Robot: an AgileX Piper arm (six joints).
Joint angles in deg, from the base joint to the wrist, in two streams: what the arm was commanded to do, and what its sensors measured. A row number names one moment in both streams.
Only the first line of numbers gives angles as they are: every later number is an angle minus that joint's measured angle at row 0.
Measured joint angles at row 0: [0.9 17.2 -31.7 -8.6 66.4 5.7]
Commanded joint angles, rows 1 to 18: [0.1 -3.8 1.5 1.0 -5.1 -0.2]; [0.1 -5.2 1.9 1.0 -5.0 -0.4]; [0.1 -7.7 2.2 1.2 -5.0 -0.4]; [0.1 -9.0 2.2 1.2 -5.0 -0.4]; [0.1 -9.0 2.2 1.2 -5.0 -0.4]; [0.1 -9.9 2.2 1.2 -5.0 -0.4]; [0.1 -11.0 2.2 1.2 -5.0 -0.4]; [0.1 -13.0 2.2 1.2 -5.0 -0.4]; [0.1 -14.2 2.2 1.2 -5.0 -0.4]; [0.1 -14.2 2.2 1.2 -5.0 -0.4]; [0.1 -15.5 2.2 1.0 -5.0 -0.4]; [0.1 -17.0 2.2 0.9 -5.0 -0.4]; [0.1 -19.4 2.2 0.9 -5.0 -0.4]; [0.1 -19.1 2.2 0.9 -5.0 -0.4]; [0.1 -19.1 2.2 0.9 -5.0 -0.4]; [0.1 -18.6 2.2 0.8 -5.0 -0.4]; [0.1 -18.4 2.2 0.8 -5.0 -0.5]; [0.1 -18.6 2.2 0.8 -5.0 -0.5]
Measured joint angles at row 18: [0.0 -17.4 2.1 1.2 -4.4 0.0]
